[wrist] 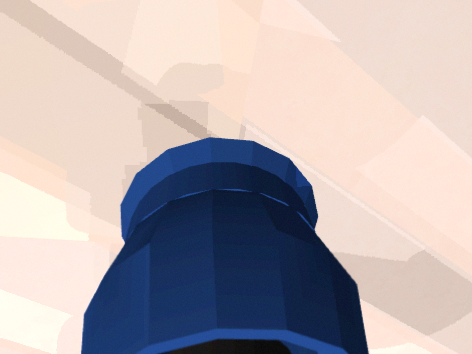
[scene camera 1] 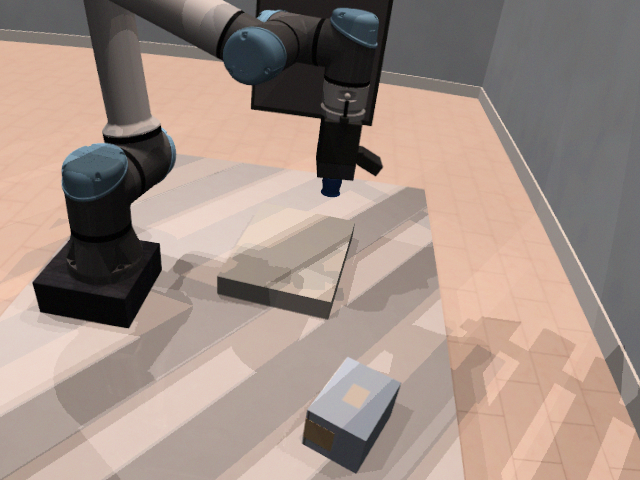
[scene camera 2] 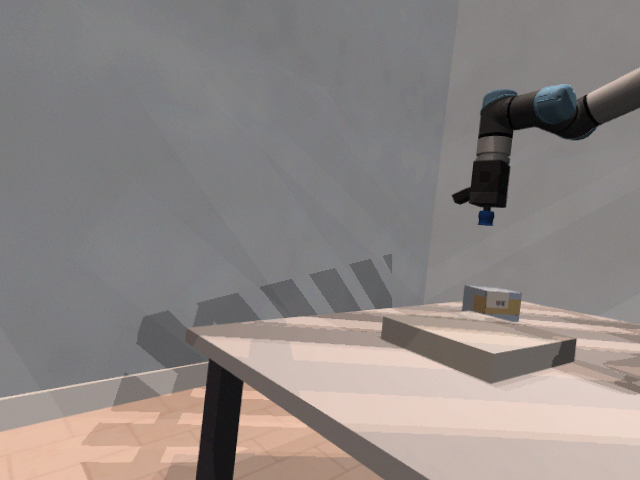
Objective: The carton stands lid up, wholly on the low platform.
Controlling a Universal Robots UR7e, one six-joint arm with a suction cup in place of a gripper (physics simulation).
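I see a carton (scene camera 1: 343, 423), which is 0.79 m from the lens. A low platform (scene camera 1: 290, 259) is 1.13 m from the lens, and the marked spots on the carton and the low platform are 0.46 m apart.
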